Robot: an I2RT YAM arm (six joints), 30 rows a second.
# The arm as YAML. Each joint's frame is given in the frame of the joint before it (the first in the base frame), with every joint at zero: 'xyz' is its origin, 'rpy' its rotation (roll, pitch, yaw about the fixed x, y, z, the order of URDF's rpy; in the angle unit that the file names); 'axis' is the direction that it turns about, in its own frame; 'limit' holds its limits. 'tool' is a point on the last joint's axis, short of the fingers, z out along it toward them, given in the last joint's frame.
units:
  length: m
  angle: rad
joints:
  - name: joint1
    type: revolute
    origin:
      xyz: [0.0, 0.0, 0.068]
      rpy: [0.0, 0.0, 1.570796]
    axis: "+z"
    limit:
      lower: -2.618
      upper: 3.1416
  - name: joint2
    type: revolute
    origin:
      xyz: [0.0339, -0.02, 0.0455]
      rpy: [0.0, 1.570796, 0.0]
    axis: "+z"
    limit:
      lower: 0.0
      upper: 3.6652
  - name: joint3
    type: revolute
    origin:
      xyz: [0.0, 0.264, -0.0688]
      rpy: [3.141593, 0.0, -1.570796]
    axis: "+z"
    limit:
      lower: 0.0
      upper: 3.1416
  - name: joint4
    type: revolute
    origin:
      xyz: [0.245, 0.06, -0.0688]
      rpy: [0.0, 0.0, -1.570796]
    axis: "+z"
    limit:
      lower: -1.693
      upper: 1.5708
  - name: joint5
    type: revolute
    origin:
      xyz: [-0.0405, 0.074, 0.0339]
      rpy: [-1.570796, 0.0, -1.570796]
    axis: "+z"
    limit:
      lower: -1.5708
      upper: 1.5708
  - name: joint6
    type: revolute
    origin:
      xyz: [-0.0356, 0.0, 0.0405]
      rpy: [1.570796, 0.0, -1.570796]
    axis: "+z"
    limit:
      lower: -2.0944
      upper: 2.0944
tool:
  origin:
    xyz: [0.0, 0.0, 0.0]
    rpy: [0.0, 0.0, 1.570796]
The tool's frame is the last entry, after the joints.
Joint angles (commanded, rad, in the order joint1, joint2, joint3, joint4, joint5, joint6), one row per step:
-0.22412 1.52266 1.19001 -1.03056 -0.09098 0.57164
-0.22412 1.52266 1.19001 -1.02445 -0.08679 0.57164
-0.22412 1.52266 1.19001 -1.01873 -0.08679 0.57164
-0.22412 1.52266 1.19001 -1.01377 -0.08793 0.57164
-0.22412 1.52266 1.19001 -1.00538 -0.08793 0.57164
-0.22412 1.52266 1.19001 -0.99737 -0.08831 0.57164
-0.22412 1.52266 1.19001 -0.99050 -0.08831 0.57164
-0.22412 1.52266 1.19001 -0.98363 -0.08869 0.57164
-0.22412 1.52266 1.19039 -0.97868 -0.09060 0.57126
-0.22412 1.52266 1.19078 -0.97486 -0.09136 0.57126
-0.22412 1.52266 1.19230 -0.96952 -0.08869 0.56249
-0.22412 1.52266 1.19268 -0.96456 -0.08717 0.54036
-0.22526 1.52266 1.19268 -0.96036 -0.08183 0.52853
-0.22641 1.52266 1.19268 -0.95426 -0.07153 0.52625
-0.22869 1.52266 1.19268 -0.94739 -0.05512 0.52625
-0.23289 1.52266 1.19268 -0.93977 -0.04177 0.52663
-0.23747 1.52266 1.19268 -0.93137 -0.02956 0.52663
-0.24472 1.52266 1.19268 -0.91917 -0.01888 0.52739
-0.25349 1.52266 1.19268 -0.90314 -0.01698 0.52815
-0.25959 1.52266 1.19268 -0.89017 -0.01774 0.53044
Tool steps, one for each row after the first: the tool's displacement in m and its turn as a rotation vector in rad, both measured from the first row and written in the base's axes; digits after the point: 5 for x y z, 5 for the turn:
0.00061 -0.00029 0.00013 -0.00535 -0.00505 -0.00088
0.00120 -0.00043 0.00026 -0.00662 -0.01062 -0.00089
0.00173 -0.00050 0.00038 -0.00664 -0.01571 -0.00065
0.00260 -0.00070 0.00059 -0.00850 -0.02389 -0.00067
0.00343 -0.00088 0.00080 -0.00991 -0.03178 -0.00059
0.00415 -0.00104 0.00098 -0.01144 -0.03848 -0.00060
0.00486 -0.00119 0.00117 -0.01260 -0.04526 -0.00052
0.00543 -0.00125 0.00142 -0.01207 -0.05088 0.00028
0.00588 -0.00133 0.00164 -0.01228 -0.05515 0.00046
0.00660 -0.00159 0.00221 -0.01853 -0.06157 0.00831
0.00715 -0.00177 0.00246 -0.02676 -0.06718 0.02934
0.00747 -0.00237 0.00257 -0.03584 -0.07036 0.03834
0.00795 -0.00320 0.00273 -0.04763 -0.07386 0.03683
0.00839 -0.00458 0.00291 -0.06481 -0.07653 0.03042
0.00879 -0.00641 0.00313 -0.07925 -0.08055 0.02234
0.00924 -0.00834 0.00339 -0.09292 -0.08553 0.01442
0.00989 -0.01108 0.00380 -0.10600 -0.09438 0.00325
0.01085 -0.01405 0.00437 -0.11196 -0.10896 -0.00738
0.01170 -0.01611 0.00485 -0.11420 -0.12140 -0.01599

